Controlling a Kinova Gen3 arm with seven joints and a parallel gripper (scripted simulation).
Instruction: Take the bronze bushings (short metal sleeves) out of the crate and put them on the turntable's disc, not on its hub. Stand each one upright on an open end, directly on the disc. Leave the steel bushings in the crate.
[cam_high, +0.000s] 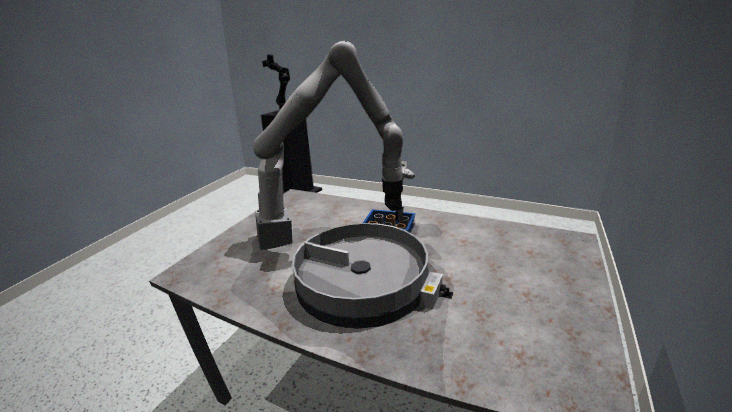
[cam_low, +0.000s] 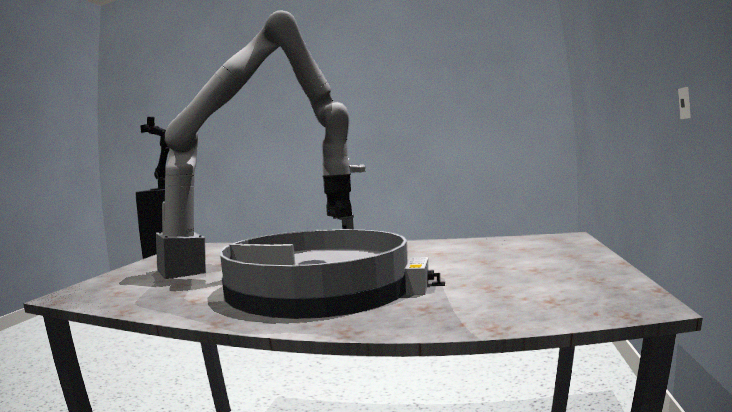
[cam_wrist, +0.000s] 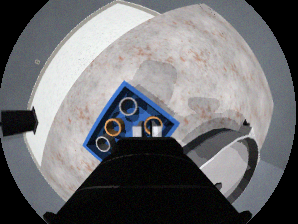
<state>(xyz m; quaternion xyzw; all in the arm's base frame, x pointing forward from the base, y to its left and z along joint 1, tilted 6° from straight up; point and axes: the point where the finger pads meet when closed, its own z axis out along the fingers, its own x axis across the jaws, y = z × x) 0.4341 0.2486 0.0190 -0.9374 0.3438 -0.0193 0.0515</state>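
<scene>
Right now the blue crate is 5 cm below my hand, 5 cm behind it and 1 cm to the left of it. The rest, counted from my hand: grey turntable disc (33 cm to the right, 3 cm below, 2 cm ahead).
</scene>
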